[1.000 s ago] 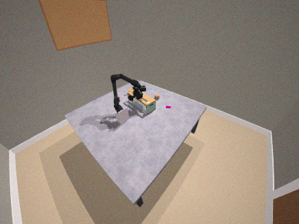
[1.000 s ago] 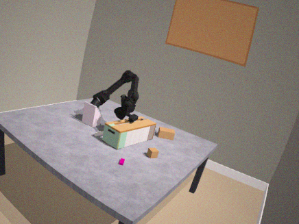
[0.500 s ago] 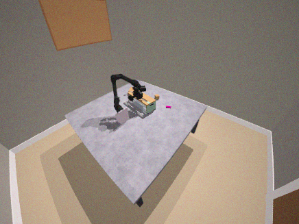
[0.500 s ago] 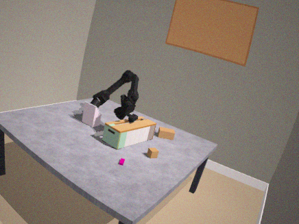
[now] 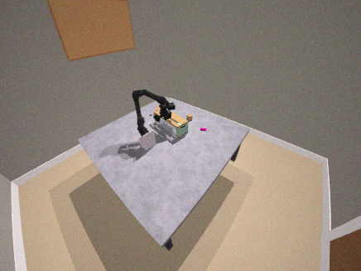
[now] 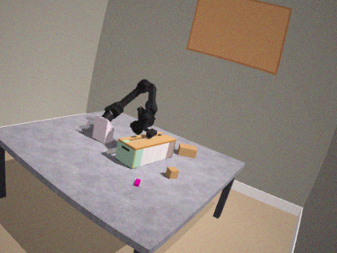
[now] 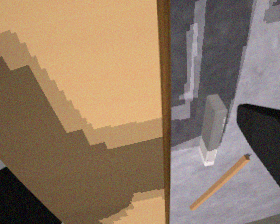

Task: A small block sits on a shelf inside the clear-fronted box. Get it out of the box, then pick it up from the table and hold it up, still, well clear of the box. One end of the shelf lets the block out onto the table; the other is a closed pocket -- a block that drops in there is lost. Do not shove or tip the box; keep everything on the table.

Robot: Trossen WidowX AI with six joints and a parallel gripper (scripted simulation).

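My gripper tip is 6 cm short of the tan block and 1 cm to the right of it. The rest, counted from my gripper tip: magenta piece 37 cm to the right, 21 cm ahead, 8 cm below; then box 5 cm to the right, 3 cm ahead, 2 cm below.
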